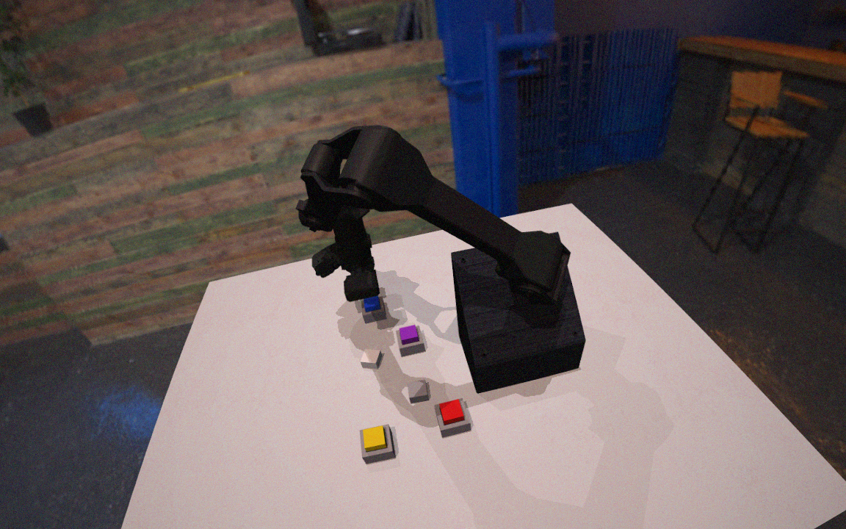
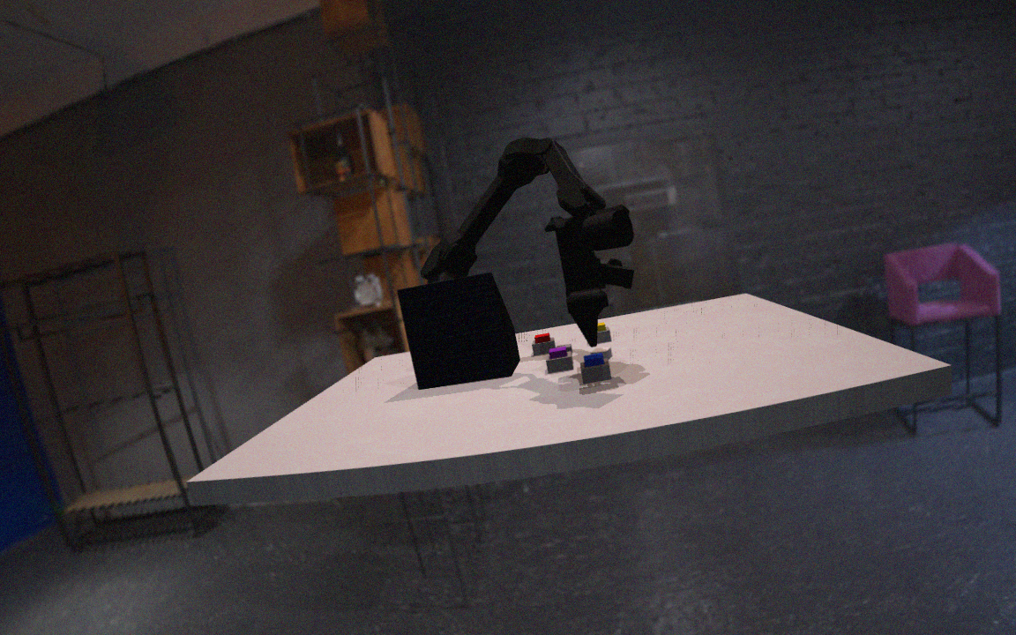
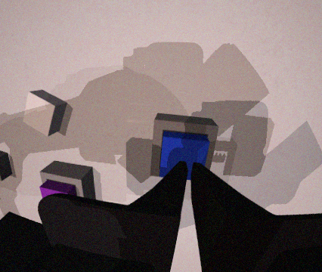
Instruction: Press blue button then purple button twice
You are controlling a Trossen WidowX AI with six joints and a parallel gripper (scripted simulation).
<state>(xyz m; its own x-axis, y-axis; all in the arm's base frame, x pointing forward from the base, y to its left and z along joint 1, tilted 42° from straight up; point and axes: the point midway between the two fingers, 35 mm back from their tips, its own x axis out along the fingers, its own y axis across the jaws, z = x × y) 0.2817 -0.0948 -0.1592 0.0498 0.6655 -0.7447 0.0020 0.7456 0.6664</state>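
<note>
Right now the blue button is 2 cm below my gripper tip. Round my gripper tip: purple button 11 cm to the left, 7 cm behind, 2 cm below; white block 13 cm to the left, 5 cm below, 2 cm ahead; grey block 23 cm to the left, 6 cm behind, 5 cm below.
</note>
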